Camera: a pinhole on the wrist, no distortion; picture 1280 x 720 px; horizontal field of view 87.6 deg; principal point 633.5 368.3 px. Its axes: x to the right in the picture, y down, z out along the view. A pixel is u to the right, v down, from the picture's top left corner.
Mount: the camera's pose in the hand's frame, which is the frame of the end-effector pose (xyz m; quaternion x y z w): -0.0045 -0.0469 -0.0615 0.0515 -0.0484 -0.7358 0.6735
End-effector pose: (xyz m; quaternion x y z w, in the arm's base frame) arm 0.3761 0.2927 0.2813 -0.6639 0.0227 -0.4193 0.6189
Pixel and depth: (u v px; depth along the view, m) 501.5 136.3 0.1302
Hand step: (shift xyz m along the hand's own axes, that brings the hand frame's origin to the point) -0.0652 -0.0170 0.0613
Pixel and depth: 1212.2 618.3 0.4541
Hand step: 0.0648 -0.4533 0.4078
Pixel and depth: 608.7 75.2 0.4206
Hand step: -0.2446 -0.0143 0.3291
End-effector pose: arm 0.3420 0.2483 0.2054 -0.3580 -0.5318 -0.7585 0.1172
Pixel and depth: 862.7 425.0 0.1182
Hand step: -0.0148 -0.0880 0.0565
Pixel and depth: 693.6 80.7 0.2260
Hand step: -0.1342 -0.0582 0.1483
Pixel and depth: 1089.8 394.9 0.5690
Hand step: -0.0964 -0.4354 0.5009
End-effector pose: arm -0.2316 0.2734 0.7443 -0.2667 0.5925 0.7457 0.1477
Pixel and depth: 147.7 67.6 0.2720
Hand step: -0.1464 0.1616 0.1926
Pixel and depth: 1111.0 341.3 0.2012
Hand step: -0.0535 -0.1892 0.1350
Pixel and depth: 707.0 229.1 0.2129
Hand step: -0.0804 -0.0659 0.1428
